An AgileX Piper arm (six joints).
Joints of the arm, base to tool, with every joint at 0 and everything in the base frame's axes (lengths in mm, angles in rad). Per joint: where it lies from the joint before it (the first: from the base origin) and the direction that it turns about. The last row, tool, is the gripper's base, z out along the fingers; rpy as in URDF.
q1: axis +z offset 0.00 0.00 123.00
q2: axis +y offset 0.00 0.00 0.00
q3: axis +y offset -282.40 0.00 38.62
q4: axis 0.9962 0 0.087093 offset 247.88 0.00 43.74
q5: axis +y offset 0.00 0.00 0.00
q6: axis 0.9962 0 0.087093 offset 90.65 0.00 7.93
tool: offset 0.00 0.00 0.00 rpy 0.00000 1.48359 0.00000
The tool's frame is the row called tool.
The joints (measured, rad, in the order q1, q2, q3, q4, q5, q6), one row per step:
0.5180, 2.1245, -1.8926, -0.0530, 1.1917, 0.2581
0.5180, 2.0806, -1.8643, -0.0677, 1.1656, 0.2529
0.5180, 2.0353, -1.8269, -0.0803, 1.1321, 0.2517
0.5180, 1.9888, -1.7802, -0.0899, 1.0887, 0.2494
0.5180, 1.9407, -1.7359, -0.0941, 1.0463, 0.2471
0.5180, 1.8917, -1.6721, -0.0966, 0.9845, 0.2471
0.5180, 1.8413, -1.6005, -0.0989, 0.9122, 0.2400
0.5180, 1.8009, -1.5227, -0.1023, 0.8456, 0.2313
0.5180, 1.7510, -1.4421, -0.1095, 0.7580, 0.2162
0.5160, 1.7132, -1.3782, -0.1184, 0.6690, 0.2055
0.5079, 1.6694, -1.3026, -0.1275, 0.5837, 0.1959
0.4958, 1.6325, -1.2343, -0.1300, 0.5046, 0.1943
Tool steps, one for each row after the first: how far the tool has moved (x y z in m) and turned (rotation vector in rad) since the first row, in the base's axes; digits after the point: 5 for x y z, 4 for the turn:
-0.00459, -0.00397, 0.01270, 0.0069, -0.0437, 0.0086
-0.01002, -0.00816, 0.02340, 0.0163, -0.0857, 0.0137
-0.01614, -0.01237, 0.03194, 0.0290, -0.1279, 0.0205
-0.02292, -0.01643, 0.04143, 0.0477, -0.1701, 0.0264
-0.03046, -0.02062, 0.04596, 0.0693, -0.2117, 0.0317
-0.03856, -0.02500, 0.04878, 0.0909, -0.2574, 0.0446
-0.04658, -0.02940, 0.04506, 0.1004, -0.2846, 0.0595
-0.05526, -0.03421, 0.04492, 0.1180, -0.3385, 0.0831
-0.06072, -0.03800, 0.04493, 0.1382, -0.3979, 0.1019
-0.06785, -0.04518, 0.04329, 0.1530, -0.4493, 0.1142
-0.07369, -0.05270, 0.04067, 0.1725, -0.4919, 0.1121

